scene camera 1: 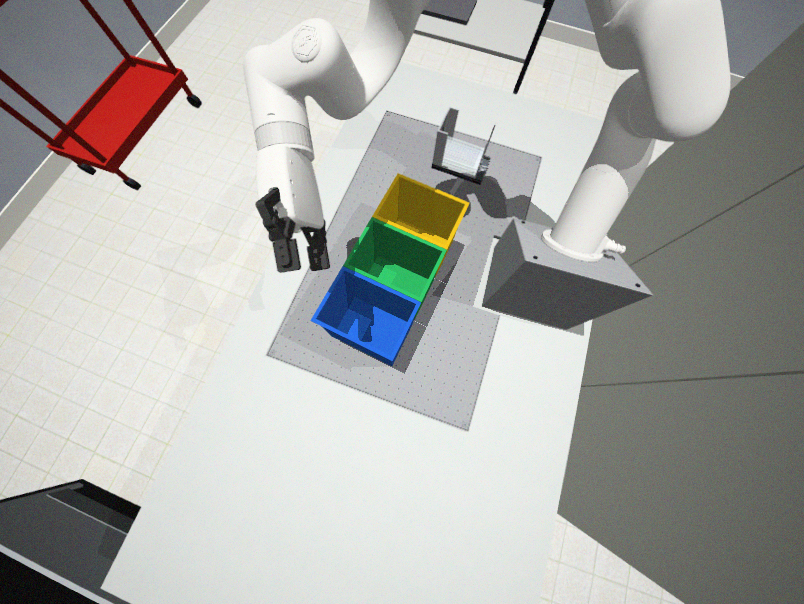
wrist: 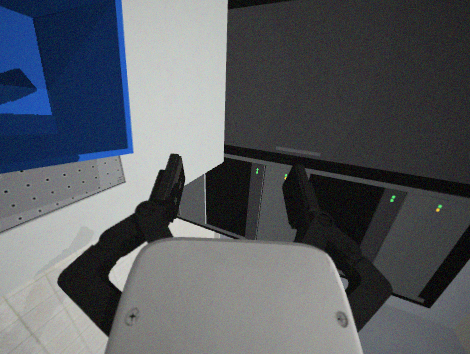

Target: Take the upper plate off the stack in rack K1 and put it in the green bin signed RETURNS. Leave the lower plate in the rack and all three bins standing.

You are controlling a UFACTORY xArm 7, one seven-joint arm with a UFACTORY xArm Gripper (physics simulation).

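Seen in the pictures: gripper, between the fingertips: [scene camera 1: 306, 270] [wrist: 236, 170]; arm's base, origin of its link: [scene camera 1: 570, 247].
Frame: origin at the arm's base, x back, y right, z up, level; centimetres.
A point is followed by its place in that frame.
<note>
My gripper [scene camera 1: 302, 260] {x -43.7, y -27.0, z 15.9 cm} [wrist: 236, 170] {x -43.7, y -27.0, z 15.9 cm} is open and empty. It hangs in the air left of the bins in the scene view. The green bin [scene camera 1: 406, 247] {x -33.7, y -7.3, z -7.3 cm} stands upright between the yellow bin [scene camera 1: 422, 202] {x -33.6, y 5.9, z -7.7 cm} and the blue bin [scene camera 1: 383, 295] {x -34.9, y -20.4, z -6.4 cm}; the blue bin [wrist: 85, 75] {x -36.6, y -31.8, z -9.2 cm} also shows at upper left in the wrist view. The rack [scene camera 1: 447, 133] {x -33.1, y 27.2, z -6.0 cm} stands behind the yellow bin with pale, clear plates [scene camera 1: 462, 154] {x -28.0, y 30.7, z -15.1 cm} lying in it; the separate plates are too small to tell apart. The gripper is well apart from the rack. The signs do not show, nor do the rack and green bin in the wrist view.
The bins and rack stand on a perforated grey board [scene camera 1: 454, 357] {x -14.8, y -26.4, z -19.8 cm} [wrist: 60, 187] {x -55.0, y -27.9, z -19.8 cm} on the white table [scene camera 1: 389, 487] {x -21.2, y -59.0, z -21.1 cm} [wrist: 175, 75] {x -34.4, y -64.0, z -21.1 cm}. The arm's grey base box [scene camera 1: 552, 286] {x -2.6, y -10.6, z 0.9 cm} stands to the right. A red cart [scene camera 1: 129, 107] is at upper left, and a dark cabinet [wrist: 350, 85] is beyond the table.
</note>
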